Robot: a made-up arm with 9 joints. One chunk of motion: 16 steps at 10 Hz.
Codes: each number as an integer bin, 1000 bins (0 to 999) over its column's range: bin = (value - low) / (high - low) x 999, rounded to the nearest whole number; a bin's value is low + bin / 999 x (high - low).
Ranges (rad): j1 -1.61..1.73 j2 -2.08..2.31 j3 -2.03..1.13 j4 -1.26..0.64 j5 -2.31..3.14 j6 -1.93..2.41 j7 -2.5..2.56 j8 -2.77..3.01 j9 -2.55..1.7
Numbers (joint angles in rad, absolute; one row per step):
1: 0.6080 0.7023 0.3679 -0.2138 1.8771 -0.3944 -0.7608 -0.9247 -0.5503
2: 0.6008 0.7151 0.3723 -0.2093 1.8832 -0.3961 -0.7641 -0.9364 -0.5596
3: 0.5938 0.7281 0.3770 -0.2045 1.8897 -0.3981 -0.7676 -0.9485 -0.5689
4: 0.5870 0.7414 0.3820 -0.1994 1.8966 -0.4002 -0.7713 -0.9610 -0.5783
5: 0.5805 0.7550 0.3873 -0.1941 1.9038 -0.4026 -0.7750 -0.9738 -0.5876
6: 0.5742 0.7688 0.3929 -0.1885 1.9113 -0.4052 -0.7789 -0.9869 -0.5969
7: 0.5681 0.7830 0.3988 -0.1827 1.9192 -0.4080 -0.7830 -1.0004 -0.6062
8: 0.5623 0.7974 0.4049 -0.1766 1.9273 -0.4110 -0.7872 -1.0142 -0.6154
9: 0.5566 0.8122 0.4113 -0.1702 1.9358 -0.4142 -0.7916 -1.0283 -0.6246
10: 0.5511 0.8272 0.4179 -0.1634 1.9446 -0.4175 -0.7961 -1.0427 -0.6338
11: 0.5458 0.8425 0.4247 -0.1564 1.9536 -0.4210 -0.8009 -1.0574 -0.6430
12: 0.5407 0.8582 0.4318 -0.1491 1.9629 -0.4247 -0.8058 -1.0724 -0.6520
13: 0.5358 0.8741 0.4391 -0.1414 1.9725 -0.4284 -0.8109 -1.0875 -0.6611
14: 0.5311 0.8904 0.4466 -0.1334 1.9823 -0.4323 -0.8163 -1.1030 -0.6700
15: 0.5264 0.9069 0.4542 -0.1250 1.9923 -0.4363 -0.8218 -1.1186 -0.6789
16: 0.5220 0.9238 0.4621 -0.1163 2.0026 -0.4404 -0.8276 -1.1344 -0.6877
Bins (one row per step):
1: 663 633 758 550 768 353 343 319 470
2: 661 636 759 552 769 353 343 317 468
3: 659 639 761 555 770 353 342 315 466
4: 657 642 763 558 771 352 341 313 463
5: 655 645 764 560 772 352 341 310 461
6: 653 648 766 563 774 351 340 308 459
7: 651 652 768 566 775 350 339 306 457
8: 650 655 770 570 777 350 338 303 455
9: 648 658 772 573 778 349 337 301 453
10: 646 662 774 577 780 348 336 299 450
11: 645 665 776 580 782 347 335 296 448
12: 643 669 778 584 783 346 334 293 446
13: 642 672 781 588 785 346 333 291 444
14: 640 676 783 592 787 345 332 288 442
15: 639 680 785 597 789 344 331 285 440
16: 638 684 788 601 791 343 330 283 438

